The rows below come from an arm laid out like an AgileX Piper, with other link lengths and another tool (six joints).
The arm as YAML. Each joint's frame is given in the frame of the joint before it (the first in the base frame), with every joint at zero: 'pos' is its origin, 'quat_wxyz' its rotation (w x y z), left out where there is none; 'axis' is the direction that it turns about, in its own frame. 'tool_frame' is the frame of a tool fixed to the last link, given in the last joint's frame.
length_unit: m
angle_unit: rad
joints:
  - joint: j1
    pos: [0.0, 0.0, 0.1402]
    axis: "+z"
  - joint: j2
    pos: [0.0, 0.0, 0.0]
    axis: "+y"
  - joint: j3
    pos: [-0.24, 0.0, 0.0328]
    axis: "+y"
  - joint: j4
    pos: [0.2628, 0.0, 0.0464]
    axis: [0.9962, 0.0, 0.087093]
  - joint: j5
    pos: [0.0, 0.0, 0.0]
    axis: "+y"
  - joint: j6
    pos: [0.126, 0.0, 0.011]
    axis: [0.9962, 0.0, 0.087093]
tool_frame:
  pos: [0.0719, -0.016, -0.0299]
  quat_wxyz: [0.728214, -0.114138, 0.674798, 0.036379]
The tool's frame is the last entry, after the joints.
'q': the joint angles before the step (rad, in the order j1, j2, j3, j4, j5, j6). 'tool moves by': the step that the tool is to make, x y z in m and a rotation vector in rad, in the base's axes. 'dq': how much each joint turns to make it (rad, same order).
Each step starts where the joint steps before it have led.
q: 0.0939 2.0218 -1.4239 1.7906 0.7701 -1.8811
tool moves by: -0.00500 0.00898 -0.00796 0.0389 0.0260 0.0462
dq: 0.0000 0.0310 -0.0065 0.0018 0.0596 0.0155
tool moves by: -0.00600 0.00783 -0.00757 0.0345 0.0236 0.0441
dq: 0.0000 0.0270 -0.0015 0.0018 0.0564 0.0098
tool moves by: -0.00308 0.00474 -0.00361 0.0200 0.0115 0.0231
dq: 0.0017 0.0155 -0.0022 0.0039 0.0294 0.0037
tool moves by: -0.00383 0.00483 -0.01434 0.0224 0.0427 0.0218
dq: 0.0018 0.0377 -0.0043 0.0004 0.0289 0.0173
